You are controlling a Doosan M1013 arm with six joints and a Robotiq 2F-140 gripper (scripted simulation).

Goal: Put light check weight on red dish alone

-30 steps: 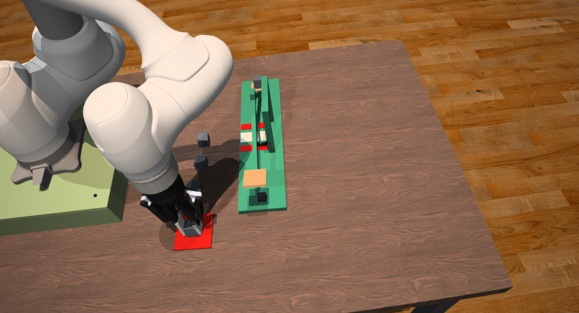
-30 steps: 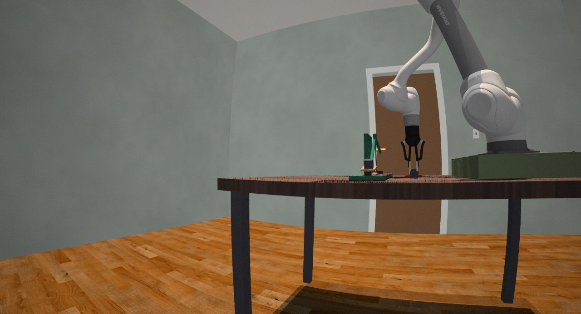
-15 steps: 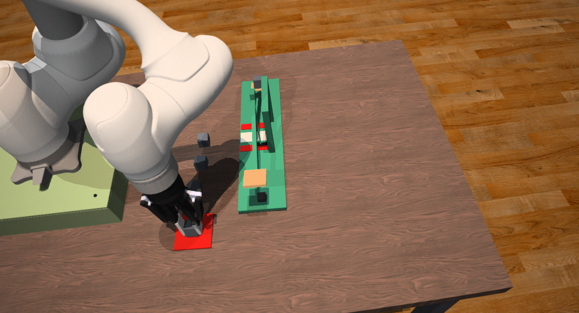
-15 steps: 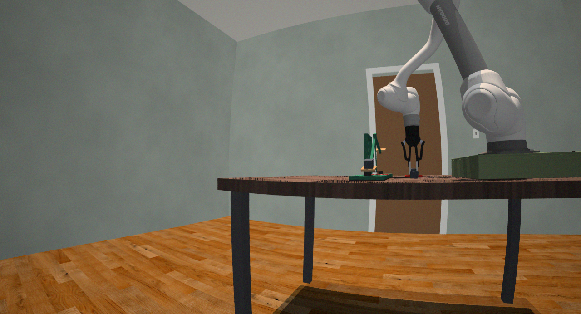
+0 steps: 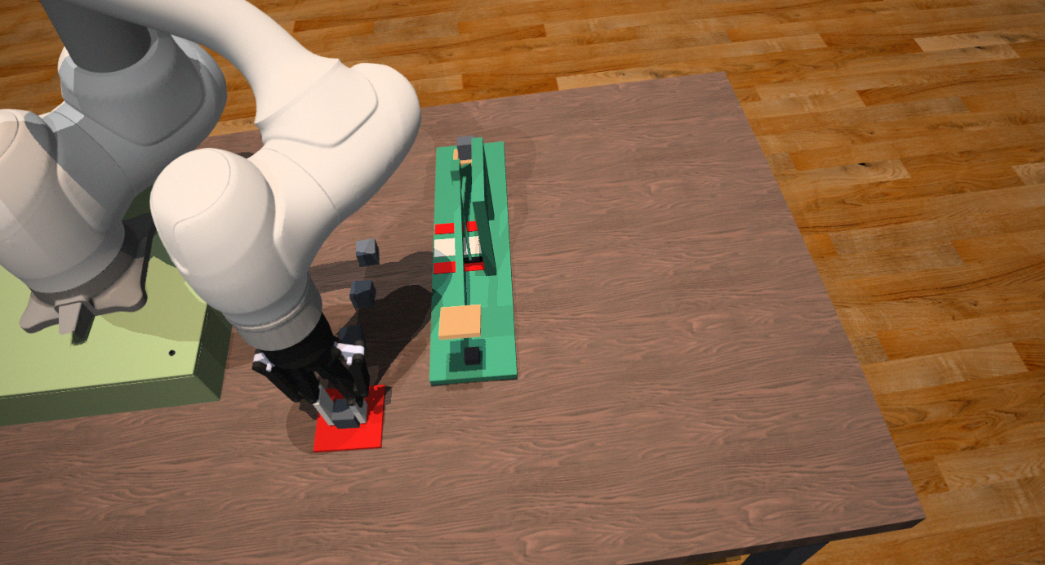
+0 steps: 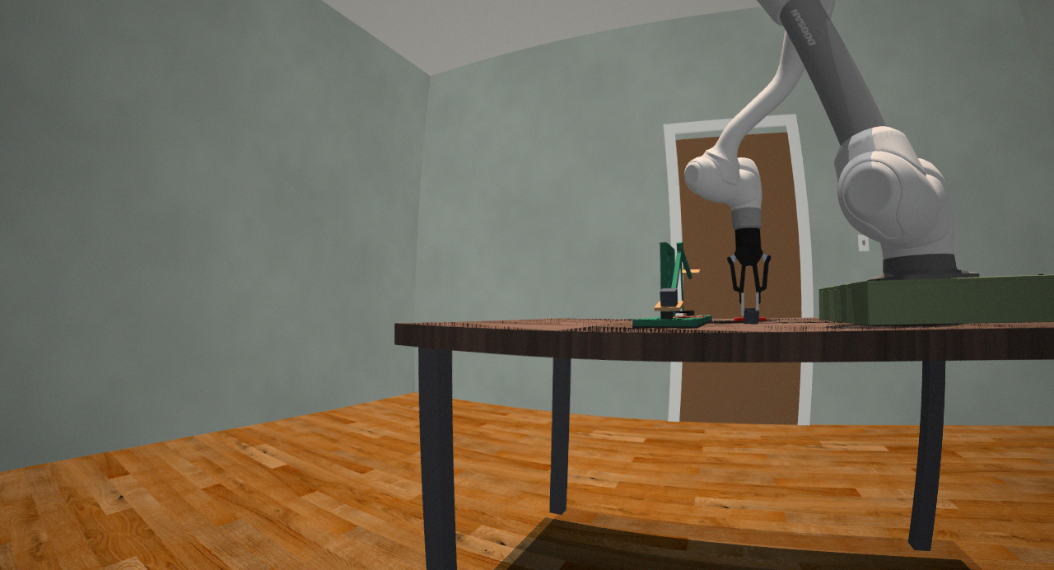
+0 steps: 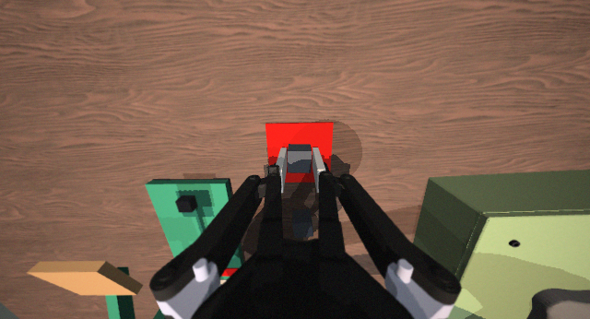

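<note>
Now: hand 4 cm above the flat red dish. From my hand the other things lie so: green rocker balance (21 cm ahead, 23 cm to the left, 5 cm above).
</note>
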